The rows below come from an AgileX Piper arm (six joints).
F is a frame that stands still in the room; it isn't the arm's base.
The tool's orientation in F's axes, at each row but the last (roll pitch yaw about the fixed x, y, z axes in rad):
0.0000 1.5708 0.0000
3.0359 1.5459 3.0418
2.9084 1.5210 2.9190
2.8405 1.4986 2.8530
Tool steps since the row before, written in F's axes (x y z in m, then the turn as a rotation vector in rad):
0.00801 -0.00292 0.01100 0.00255 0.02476 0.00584
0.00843 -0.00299 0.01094 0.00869 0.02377 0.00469
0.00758 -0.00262 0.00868 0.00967 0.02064 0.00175
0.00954 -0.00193 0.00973 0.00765 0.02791 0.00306
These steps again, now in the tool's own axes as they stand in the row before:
-0.01100 -0.00292 0.00801 -0.00584 0.02476 0.00255
-0.01115 -0.00301 0.00814 -0.00484 0.02373 0.00871
-0.00907 -0.00260 0.00712 -0.00199 0.02056 0.00980
-0.01040 -0.00183 0.00882 -0.00301 0.02788 0.00779

